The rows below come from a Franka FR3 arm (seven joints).
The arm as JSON. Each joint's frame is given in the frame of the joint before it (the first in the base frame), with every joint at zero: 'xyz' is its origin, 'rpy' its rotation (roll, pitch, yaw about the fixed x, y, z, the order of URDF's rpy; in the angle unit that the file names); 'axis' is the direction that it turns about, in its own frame. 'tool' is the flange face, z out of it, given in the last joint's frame.
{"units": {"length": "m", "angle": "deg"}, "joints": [
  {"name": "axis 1", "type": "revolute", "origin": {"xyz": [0.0, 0.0, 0.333], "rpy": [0.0, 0.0, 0.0]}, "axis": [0.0, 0.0, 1.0]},
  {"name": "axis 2", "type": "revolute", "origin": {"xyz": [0.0, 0.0, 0.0], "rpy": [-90.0, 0.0, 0.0]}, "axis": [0.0, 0.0, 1.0]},
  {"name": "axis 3", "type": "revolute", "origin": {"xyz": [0.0, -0.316, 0.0], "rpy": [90.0, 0.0, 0.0]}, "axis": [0.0, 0.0, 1.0]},
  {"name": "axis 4", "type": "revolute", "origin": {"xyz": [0.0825, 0.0, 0.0], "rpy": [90.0, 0.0, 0.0]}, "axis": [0.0, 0.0, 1.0]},
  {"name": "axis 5", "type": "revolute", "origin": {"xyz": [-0.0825, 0.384, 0.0], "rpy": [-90.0, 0.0, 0.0]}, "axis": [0.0, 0.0, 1.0]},
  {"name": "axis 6", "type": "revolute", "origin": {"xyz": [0.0, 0.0, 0.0], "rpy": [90.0, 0.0, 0.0]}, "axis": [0.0, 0.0, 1.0]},
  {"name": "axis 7", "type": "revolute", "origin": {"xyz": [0.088, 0.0, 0.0], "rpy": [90.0, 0.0, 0.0]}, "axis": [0.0, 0.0, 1.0]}
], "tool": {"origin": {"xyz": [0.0, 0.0, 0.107], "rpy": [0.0, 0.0, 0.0]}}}
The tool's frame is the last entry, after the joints.
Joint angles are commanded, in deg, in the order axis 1, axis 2, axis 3, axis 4, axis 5, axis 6, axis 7. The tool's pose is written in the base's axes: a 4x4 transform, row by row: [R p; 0 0 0 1], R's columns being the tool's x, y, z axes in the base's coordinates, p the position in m. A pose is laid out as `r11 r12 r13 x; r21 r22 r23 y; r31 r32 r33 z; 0 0 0 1`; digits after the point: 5 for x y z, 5 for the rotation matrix.
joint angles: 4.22, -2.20, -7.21, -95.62, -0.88, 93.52, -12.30
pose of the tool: 0.98666 0.16278 0.00090 0.54592; 0.16278 -0.98661 -0.01057 -0.03133; -0.00083 0.01058 -0.99994 0.60437; 0 0 0 1
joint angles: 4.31, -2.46, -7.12, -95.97, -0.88, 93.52, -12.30
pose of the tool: 0.98614 0.16592 -0.00064 0.54450; 0.16591 -0.98609 -0.00999 -0.02967; -0.00229 0.00975 -0.99995 0.60392; 0 0 0 1
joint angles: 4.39, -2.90, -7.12, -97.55, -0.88, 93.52, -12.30
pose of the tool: 0.98564 0.16760 -0.02051 0.54104; 0.16746 -0.98584 -0.00810 -0.02892; -0.02157 0.00455 -0.99976 0.59494; 0 0 0 1
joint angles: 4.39, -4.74, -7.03, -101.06, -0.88, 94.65, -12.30
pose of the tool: 0.98502 0.16979 -0.02996 0.53111; 0.16975 -0.98548 -0.00384 -0.02835; -0.03017 -0.00131 -0.99954 0.58460; 0 0 0 1
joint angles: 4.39, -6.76, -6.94, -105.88, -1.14, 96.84, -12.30
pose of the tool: 0.98406 0.17312 -0.04081 0.52010; 0.17311 -0.98490 -0.00377 -0.02796; -0.04085 -0.00336 -0.99916 0.56621; 0 0 0 1
